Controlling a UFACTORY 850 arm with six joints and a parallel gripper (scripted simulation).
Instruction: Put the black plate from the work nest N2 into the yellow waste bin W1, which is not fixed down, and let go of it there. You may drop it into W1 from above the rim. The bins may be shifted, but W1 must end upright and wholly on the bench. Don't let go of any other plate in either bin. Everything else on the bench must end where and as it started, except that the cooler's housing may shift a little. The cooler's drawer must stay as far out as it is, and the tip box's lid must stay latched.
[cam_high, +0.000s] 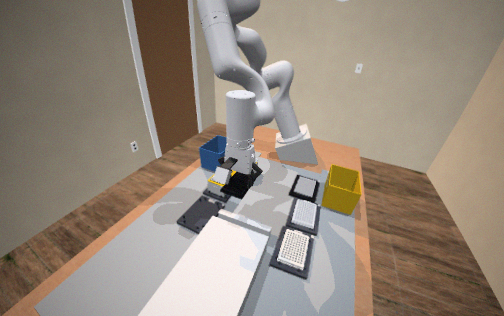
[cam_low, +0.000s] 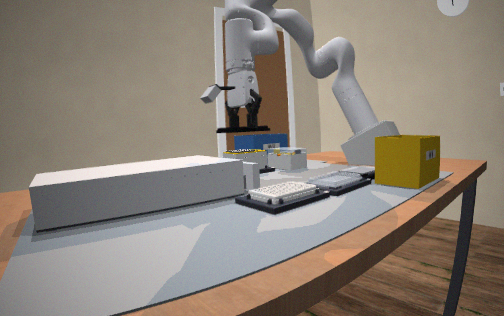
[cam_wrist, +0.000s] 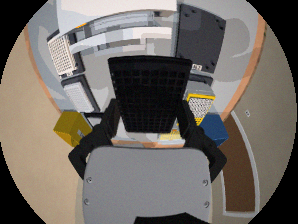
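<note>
Now: hand 270 mm past the yellow waste bin W1, 380 mm to the right of it and 120 mm above it. Also, from my hand: yellow-topped tip box (100 mm behind, 140 mm to the right, 100 mm below); black plate (10 mm below); dark work nest N2 (90 mm ahead, 120 mm to the right, 150 mm below).
</note>
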